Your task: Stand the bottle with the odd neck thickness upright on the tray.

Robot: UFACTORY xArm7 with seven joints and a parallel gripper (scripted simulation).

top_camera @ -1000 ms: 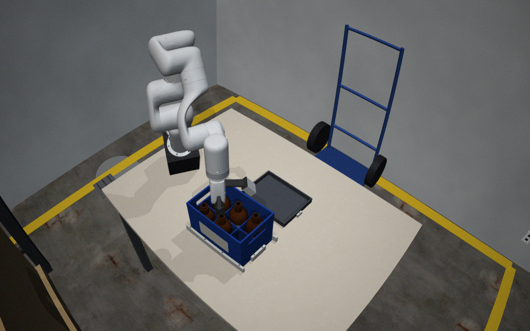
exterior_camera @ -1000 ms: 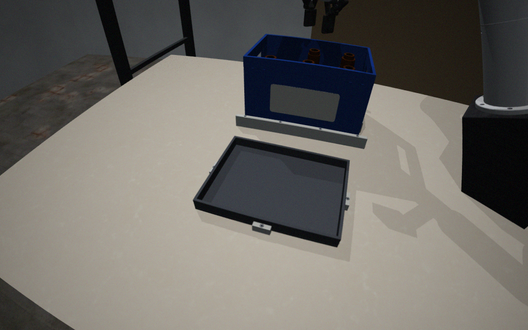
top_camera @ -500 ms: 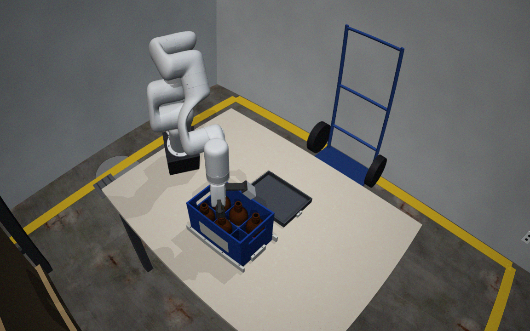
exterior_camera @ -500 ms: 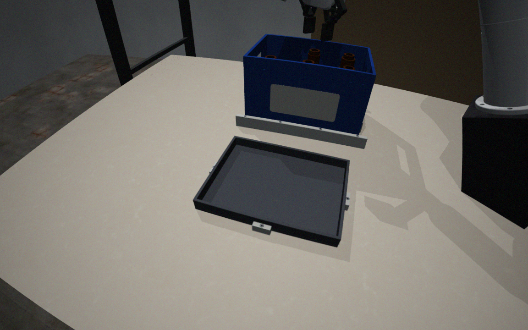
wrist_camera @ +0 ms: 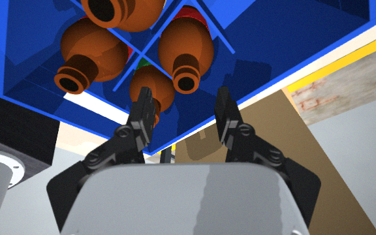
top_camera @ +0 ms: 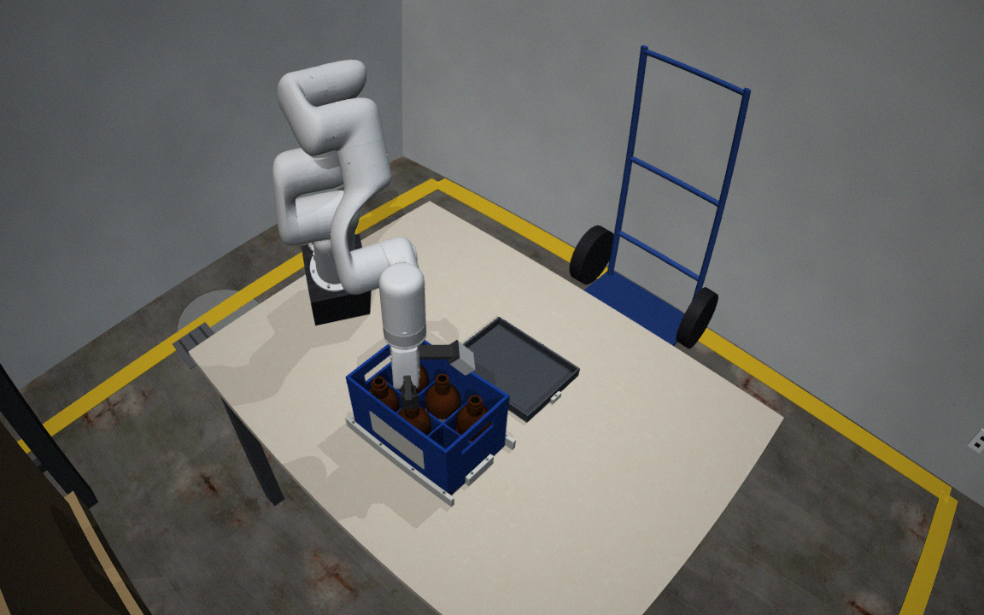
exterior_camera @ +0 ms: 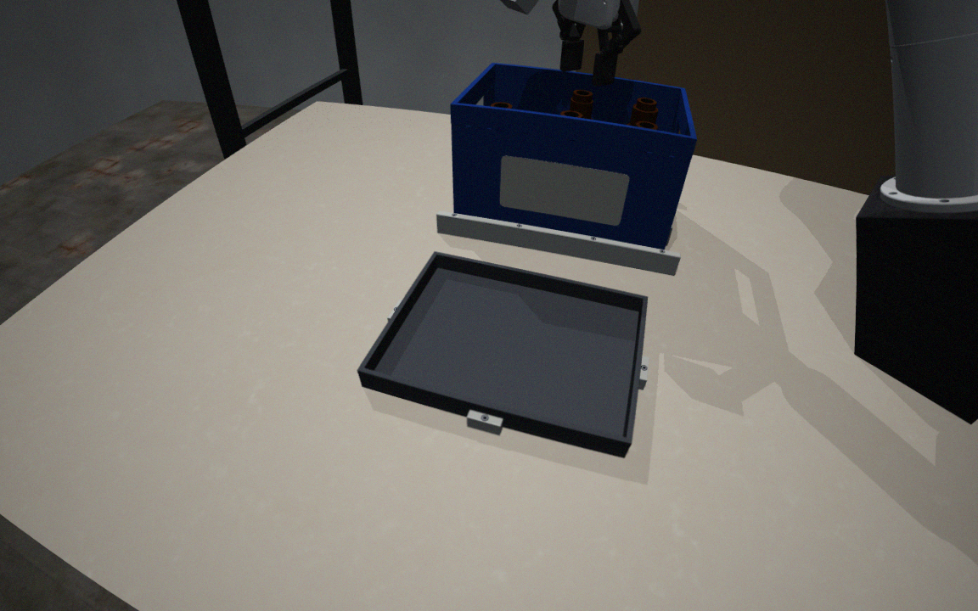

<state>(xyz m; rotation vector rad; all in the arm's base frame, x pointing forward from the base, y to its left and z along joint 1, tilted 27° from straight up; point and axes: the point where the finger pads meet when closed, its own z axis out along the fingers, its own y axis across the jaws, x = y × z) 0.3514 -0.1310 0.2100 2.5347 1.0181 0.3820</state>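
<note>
The crate lies 1 cm ahead of my hand, 4 cm to the left of it and 12 cm below it. Also, from my hand: dark grey tray 4 cm ahead, 31 cm to the left, 19 cm below; then glass bottle 8 cm behind, 11 cm below.
</note>
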